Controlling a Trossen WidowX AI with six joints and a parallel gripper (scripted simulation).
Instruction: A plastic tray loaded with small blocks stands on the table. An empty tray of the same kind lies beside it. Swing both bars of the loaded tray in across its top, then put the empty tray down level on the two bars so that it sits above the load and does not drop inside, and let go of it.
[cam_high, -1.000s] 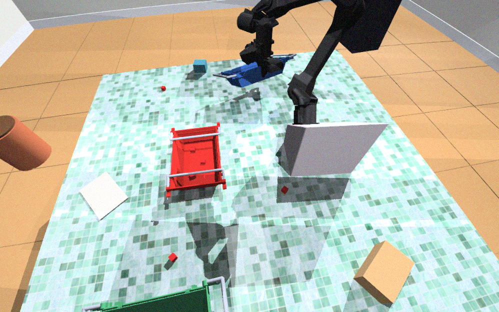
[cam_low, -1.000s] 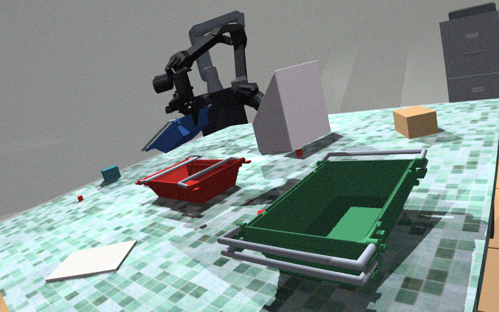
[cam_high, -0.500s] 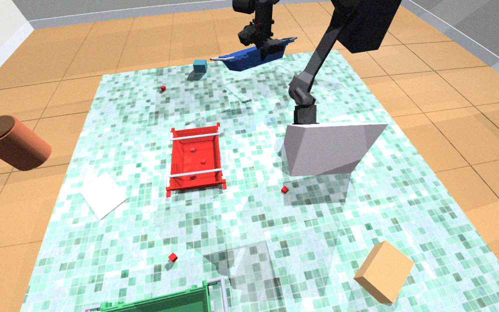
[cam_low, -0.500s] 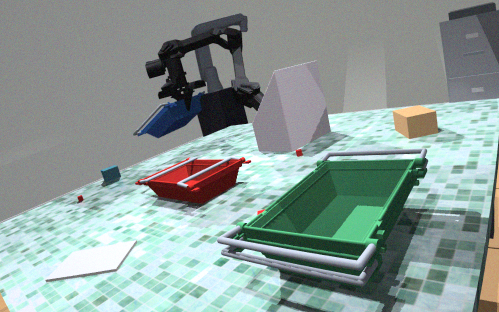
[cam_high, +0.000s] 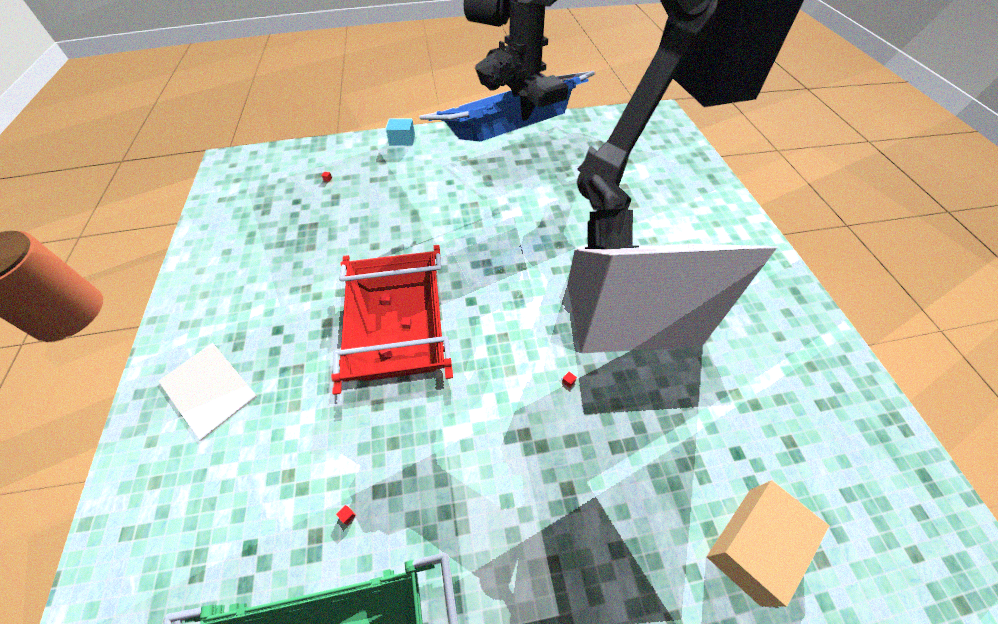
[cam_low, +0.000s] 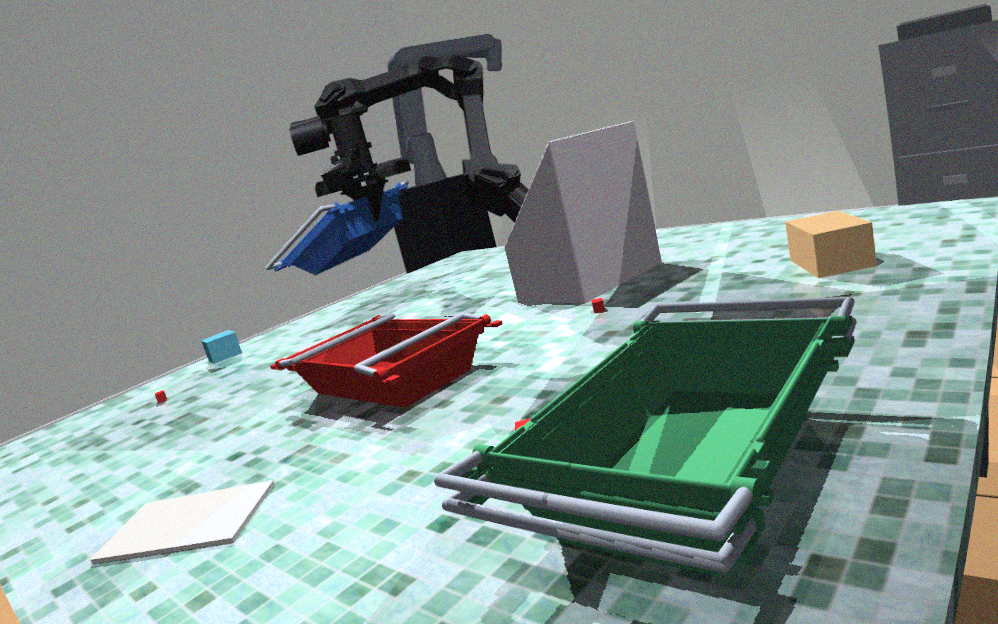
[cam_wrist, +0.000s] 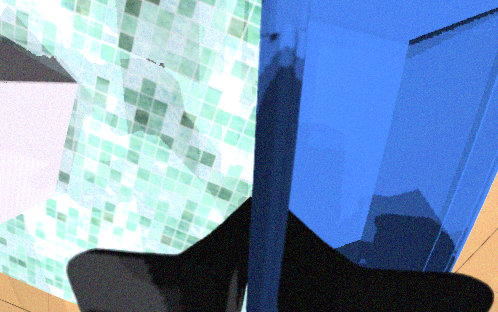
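Now: the blue tray 7 cm to the right of my gripper tip and 2 cm ahead of it. From my gripper tip the other things lie so: tan box (77 cm to the left, 15 cm below, 8 cm behind); flat white plate (65 cm ahead, 32 cm to the left, 18 cm below); cyan cube (29 cm to the right, 23 cm ahead, 16 cm below).
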